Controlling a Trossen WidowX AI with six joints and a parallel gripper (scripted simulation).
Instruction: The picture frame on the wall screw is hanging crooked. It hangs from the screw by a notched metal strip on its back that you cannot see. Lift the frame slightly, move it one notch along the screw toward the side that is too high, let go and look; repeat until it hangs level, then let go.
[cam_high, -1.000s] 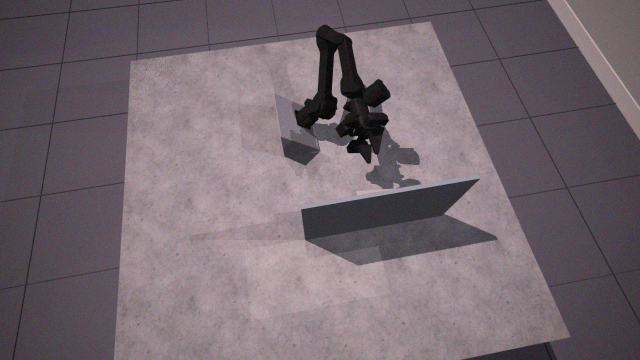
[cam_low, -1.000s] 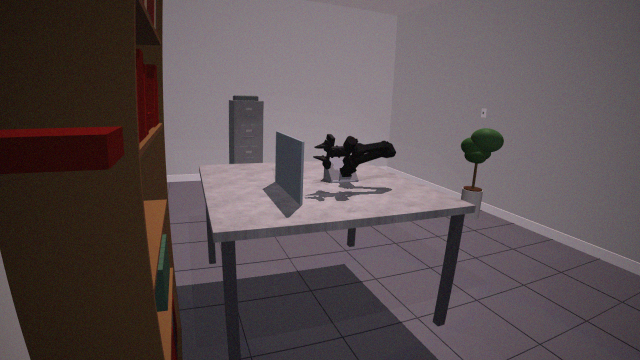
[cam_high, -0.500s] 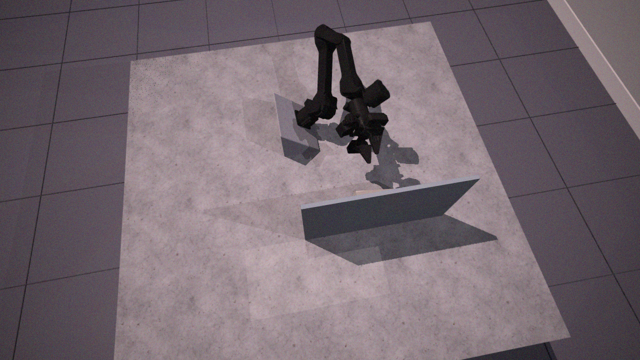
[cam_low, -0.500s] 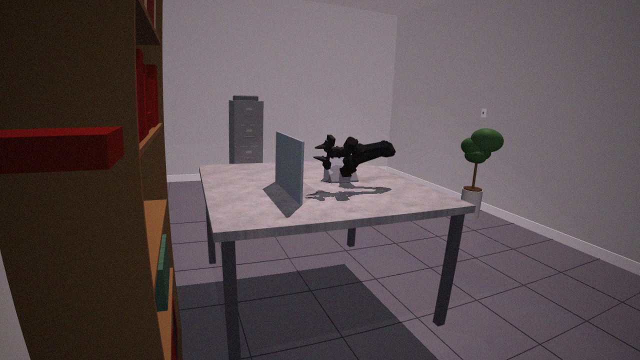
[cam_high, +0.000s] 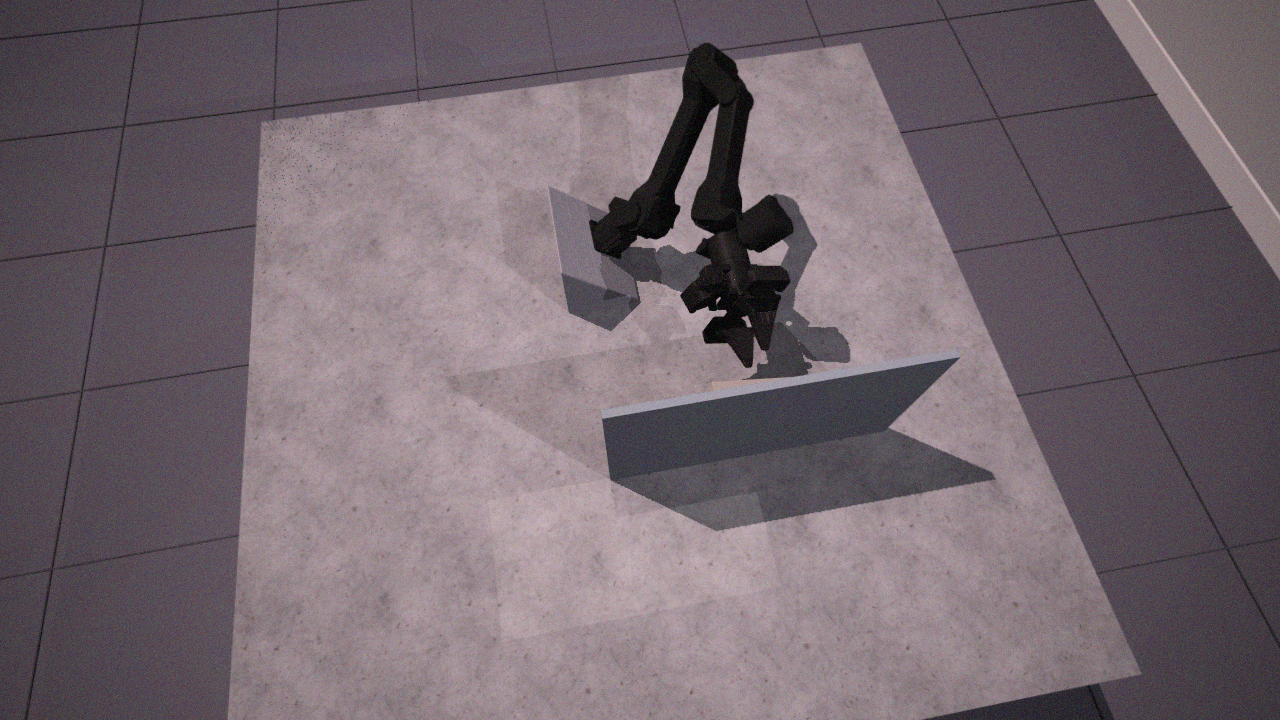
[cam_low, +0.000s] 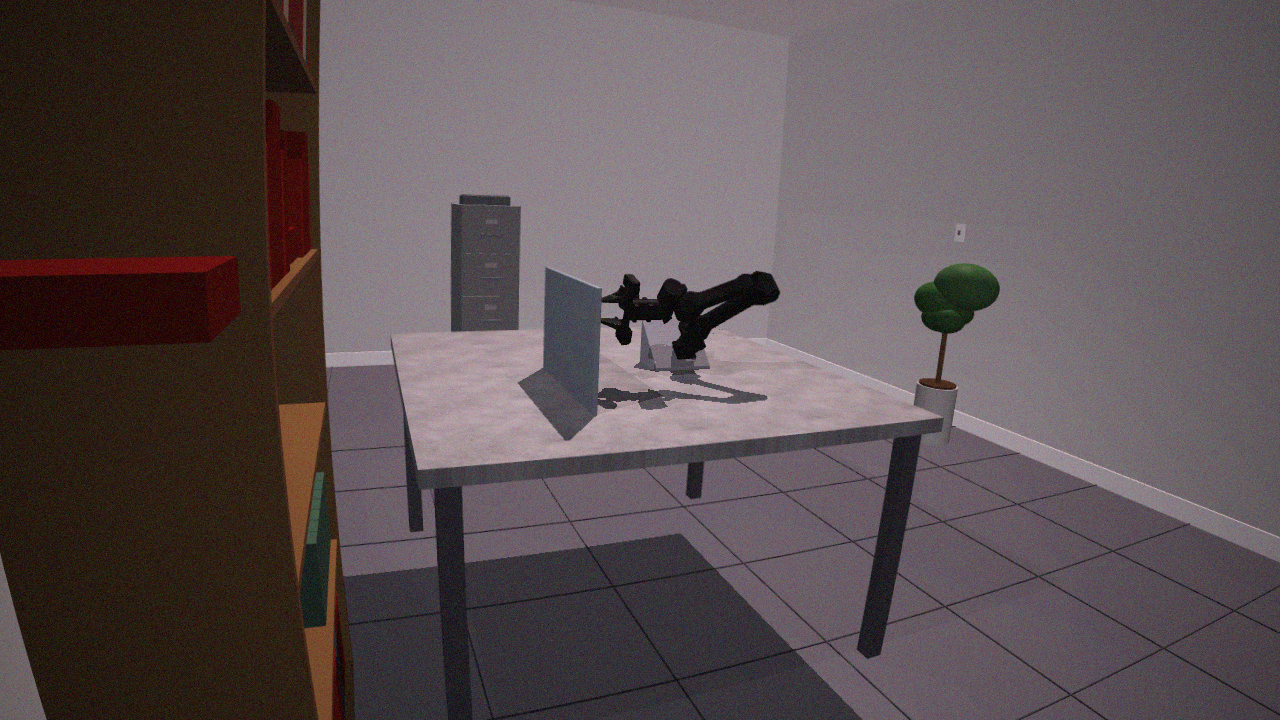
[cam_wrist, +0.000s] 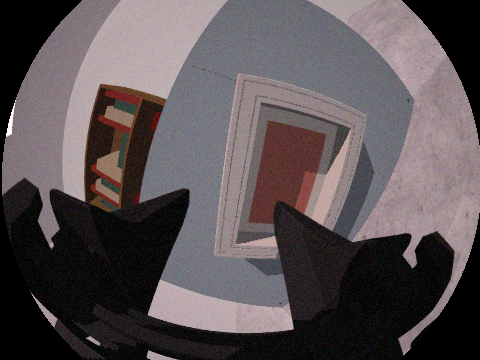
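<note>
My gripper tip is now 6 cm short of the picture frame, 1 cm to the left of it and 5 cm above it. From my gripper tip the other things lie so: wall panel 7 cm ahead, 6 cm below.
</note>
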